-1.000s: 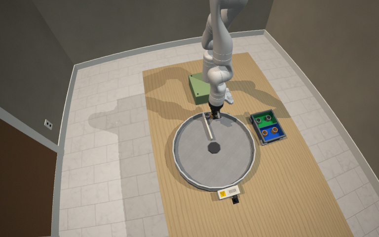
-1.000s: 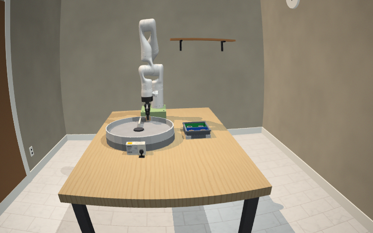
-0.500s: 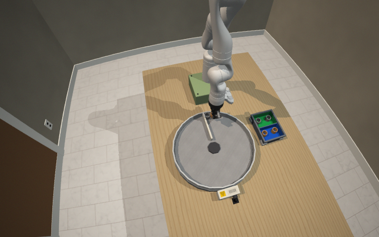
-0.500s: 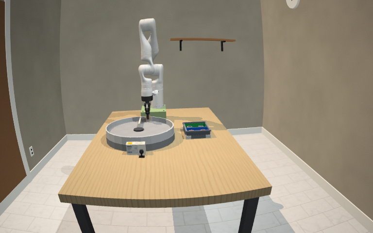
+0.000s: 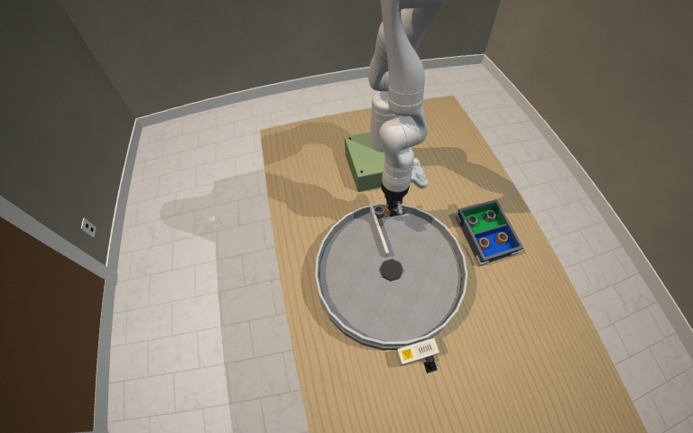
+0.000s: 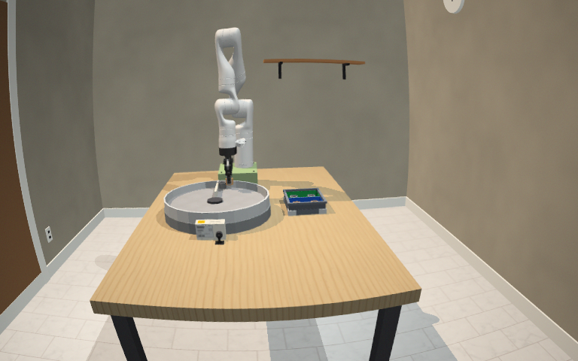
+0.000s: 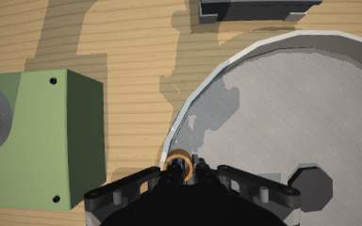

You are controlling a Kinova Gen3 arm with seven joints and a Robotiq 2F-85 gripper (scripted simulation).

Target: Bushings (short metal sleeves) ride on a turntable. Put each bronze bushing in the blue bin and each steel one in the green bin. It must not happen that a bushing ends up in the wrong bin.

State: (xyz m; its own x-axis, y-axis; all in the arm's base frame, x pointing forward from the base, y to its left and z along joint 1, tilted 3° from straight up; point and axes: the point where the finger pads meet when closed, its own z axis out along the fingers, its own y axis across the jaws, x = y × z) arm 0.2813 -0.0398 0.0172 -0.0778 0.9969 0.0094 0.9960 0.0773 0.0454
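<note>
Now: the blue bin 100 mm ahead of my hand, 310 mm to the left of it and 70 mm below it. Also, from my hand: turntable 170 mm ahead, 40 mm to the right, 40 mm below.
</note>
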